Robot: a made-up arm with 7 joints.
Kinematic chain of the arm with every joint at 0, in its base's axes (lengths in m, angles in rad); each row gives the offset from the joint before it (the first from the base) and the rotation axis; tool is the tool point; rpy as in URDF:
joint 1: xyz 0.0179 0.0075 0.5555 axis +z
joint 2: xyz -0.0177 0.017 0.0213 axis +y
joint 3: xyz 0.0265 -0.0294 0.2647 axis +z
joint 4: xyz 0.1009 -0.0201 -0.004 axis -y
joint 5: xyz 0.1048 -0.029 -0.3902 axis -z
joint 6: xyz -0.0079 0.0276 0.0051 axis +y
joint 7: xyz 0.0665 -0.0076 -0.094 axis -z
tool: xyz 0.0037 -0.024 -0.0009 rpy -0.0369 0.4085 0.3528
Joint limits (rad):
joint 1: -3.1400..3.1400
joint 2: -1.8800..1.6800
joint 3: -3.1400..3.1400
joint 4: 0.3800..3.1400
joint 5: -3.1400..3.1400
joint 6: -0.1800..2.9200
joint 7: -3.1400..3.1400
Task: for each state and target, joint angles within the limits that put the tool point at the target. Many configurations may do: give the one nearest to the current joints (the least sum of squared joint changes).
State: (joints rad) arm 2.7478 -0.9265 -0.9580 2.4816 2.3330 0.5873 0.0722
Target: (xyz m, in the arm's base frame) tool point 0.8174 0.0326 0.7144
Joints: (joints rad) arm 2.8020 -1.4795 -1.2050 2.6119 2.3288 0.4122 0.0938
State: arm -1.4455 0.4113 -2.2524 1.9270 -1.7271 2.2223 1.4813
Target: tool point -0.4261 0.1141 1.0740
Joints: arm -1.2655 0.1378 -1.9224 1.7943 -1.7963 1.8781 1.4457
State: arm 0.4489 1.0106 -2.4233 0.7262 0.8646 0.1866 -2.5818
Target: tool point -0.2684 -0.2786 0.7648
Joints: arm 0.2873 0.9172 -2.6354 0.3800 0.7657 0.4944 -2.6648
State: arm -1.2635 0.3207 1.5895 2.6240 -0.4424 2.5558 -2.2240
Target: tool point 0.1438 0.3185 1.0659
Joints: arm -0.8892 -0.1921 1.9544 2.4938 -0.2798 2.7917 -2.2604
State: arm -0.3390 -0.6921 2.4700 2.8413 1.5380 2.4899 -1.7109
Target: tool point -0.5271 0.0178 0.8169
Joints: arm -0.1554 -1.1239 2.4228 3.1310 1.4560 2.9145 -1.7004
